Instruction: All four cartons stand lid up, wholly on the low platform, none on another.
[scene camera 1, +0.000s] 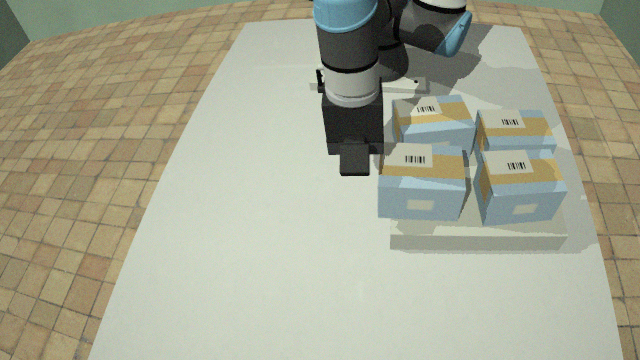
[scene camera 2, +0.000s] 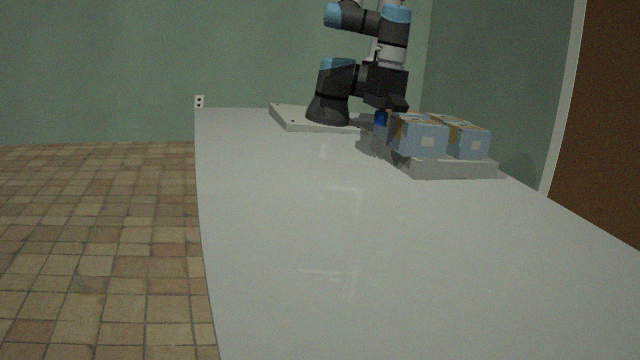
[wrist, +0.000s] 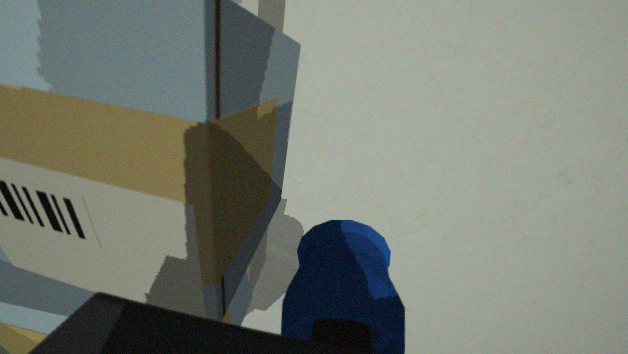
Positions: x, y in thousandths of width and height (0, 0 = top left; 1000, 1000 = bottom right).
Labels:
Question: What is my suction cup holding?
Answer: Nothing.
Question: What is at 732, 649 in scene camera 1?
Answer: A low grey platform.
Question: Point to my suction cup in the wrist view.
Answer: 547, 773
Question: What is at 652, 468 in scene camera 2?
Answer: A low grey platform.

